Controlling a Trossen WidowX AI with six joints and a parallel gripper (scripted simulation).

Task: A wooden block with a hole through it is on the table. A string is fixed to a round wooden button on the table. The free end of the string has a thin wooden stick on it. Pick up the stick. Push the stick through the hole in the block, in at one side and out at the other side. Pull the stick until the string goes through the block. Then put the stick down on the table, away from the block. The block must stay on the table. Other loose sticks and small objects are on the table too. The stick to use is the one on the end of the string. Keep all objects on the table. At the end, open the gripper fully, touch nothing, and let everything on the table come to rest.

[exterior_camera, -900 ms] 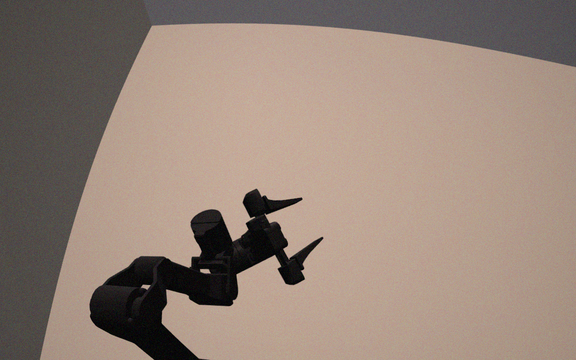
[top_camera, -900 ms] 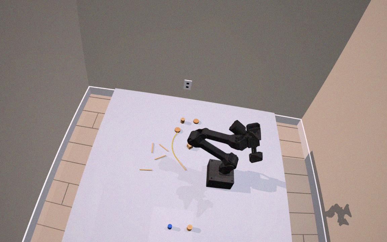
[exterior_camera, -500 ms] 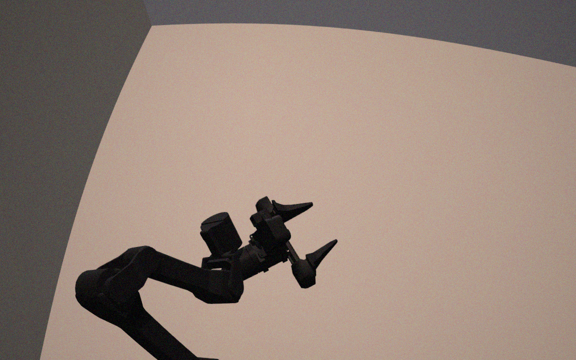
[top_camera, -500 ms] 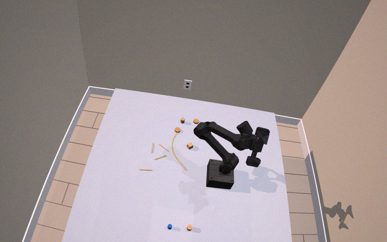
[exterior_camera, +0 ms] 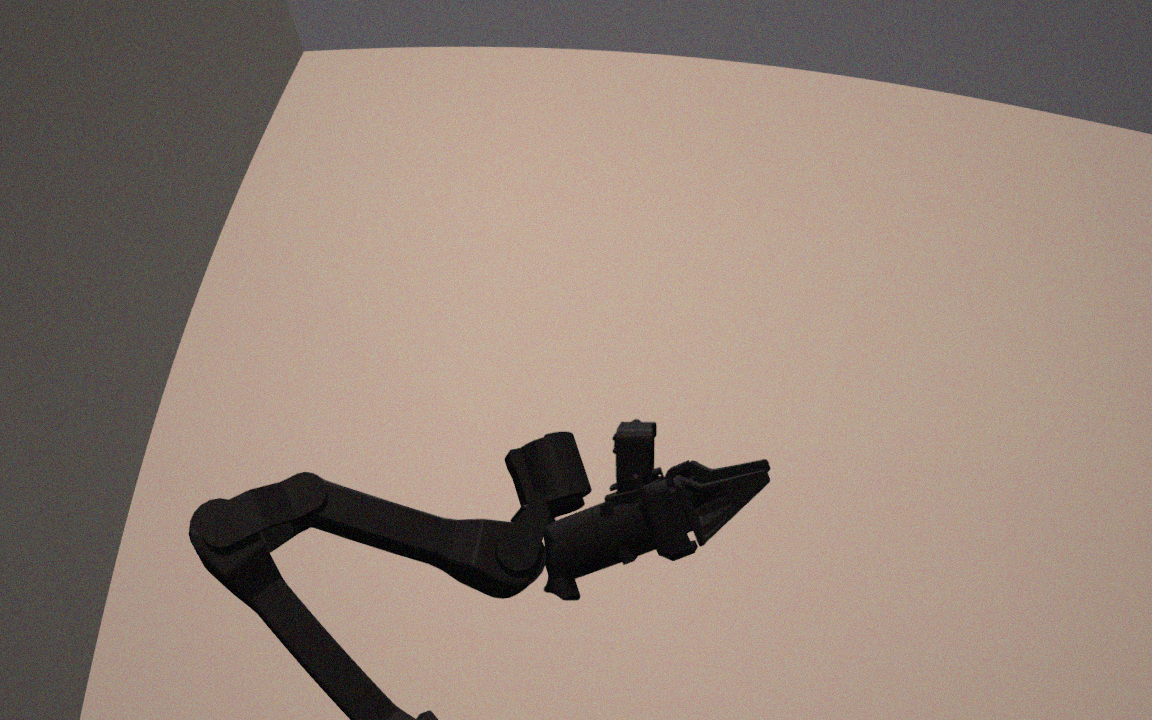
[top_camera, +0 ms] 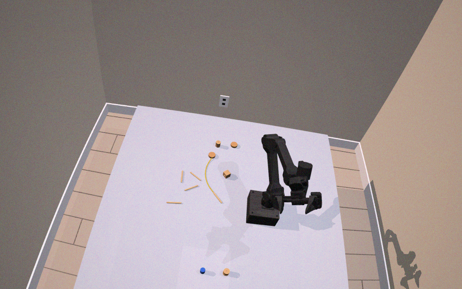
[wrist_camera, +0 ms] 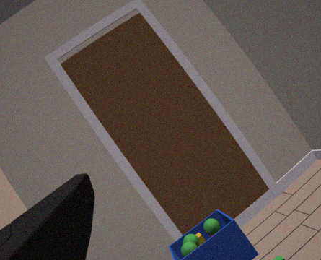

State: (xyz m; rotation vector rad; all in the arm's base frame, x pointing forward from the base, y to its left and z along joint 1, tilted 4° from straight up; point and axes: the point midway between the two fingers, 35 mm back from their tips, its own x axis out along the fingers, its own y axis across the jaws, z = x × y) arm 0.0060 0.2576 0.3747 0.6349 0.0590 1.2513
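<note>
Now: gripper tip 47 cm above the wooden block, 46 cm to the left of it and 21 cm short of it. The rest, counted from my gripper tip: thin wooden stick: 48 cm below, 32 cm to the right, 26 cm ahead; then blue peg: 47 cm below, 27 cm ahead, 10 cm to the left; then round wooden button: 59 cm to the right, 48 cm below, 31 cm ahead.
</note>
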